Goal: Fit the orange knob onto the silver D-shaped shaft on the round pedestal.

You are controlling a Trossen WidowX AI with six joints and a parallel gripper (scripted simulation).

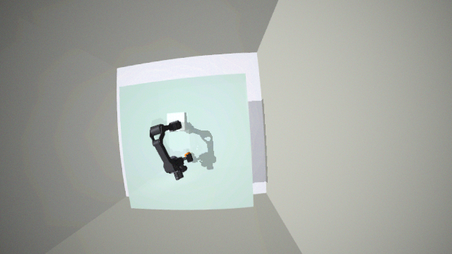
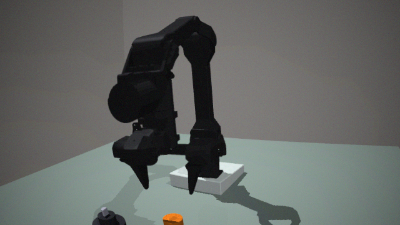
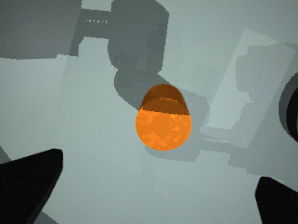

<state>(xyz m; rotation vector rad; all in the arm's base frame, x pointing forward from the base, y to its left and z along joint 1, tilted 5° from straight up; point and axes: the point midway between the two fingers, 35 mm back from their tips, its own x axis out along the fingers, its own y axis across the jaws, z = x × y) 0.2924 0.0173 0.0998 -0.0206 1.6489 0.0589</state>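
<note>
Now: gripper tip 8 cm above the orange knob. The rest, counted from my gripper tip: dark round pedestal (2 cm ahead, 16 cm to the right, 10 cm below).
</note>
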